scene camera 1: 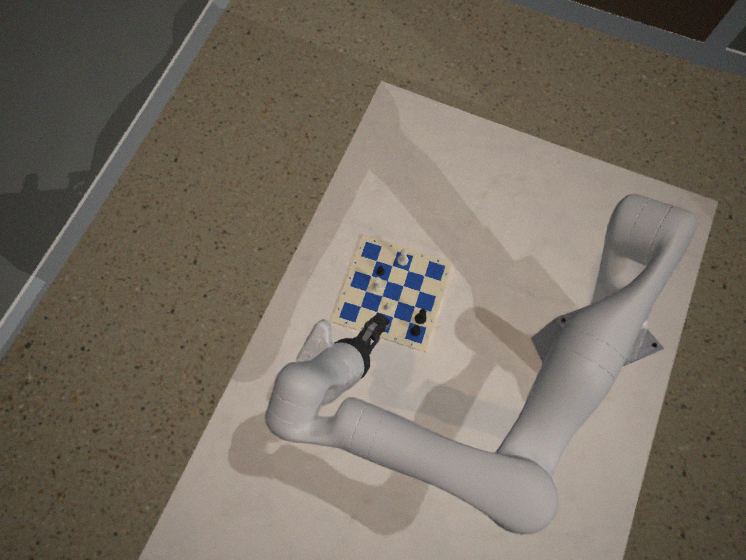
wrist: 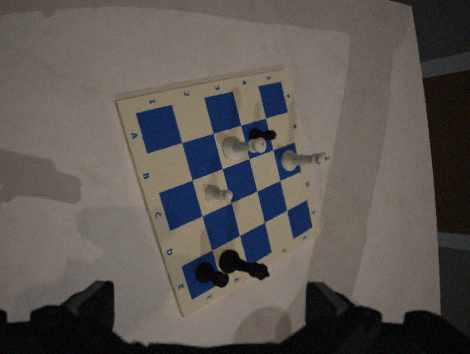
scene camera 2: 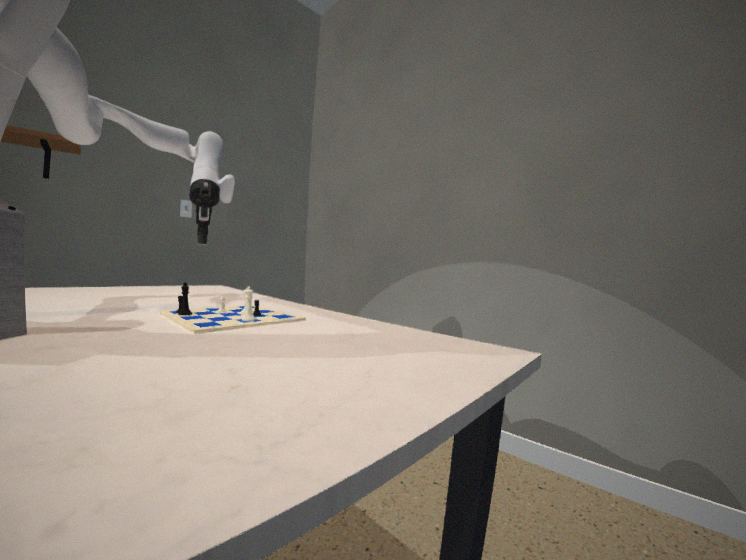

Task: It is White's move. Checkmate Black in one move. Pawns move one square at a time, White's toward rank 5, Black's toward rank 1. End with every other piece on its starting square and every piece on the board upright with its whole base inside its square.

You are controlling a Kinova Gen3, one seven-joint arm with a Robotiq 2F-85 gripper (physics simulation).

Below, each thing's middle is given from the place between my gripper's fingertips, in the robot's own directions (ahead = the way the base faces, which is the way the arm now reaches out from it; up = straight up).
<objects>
My gripper is now 14 cm above the black king (wrist: 229, 261), 12 cm to the left of it and 8 cm past it. The rest, counted from my hand: chessboard (scene camera 1: 420, 284) (18 cm below, 16 cm to the right).
</objects>
